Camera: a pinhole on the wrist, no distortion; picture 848 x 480 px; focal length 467.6 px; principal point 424.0 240.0 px. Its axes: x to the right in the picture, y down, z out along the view. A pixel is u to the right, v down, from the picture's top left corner.
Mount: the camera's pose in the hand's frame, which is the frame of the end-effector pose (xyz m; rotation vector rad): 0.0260 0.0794 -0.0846 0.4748 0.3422 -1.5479
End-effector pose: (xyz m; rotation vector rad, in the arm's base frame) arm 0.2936 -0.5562 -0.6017 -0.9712 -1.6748 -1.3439
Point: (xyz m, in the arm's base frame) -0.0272 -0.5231 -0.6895
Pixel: 793.7 322.3
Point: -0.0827 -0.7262 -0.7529
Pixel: outside the picture
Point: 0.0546 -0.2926 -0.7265
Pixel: 493.0 266.5
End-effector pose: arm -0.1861 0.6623 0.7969 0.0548 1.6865 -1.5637
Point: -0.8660 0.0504 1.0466
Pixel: outside the picture
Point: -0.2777 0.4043 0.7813
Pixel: outside the picture
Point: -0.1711 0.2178 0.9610
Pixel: 444.4 347.9
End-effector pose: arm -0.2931 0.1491 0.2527 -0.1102 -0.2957 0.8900
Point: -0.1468 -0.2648 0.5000
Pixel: 688.1 87.1
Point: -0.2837 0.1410 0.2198
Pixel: 677.2 100.2
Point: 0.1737 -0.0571 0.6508
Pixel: 737.6 415.4
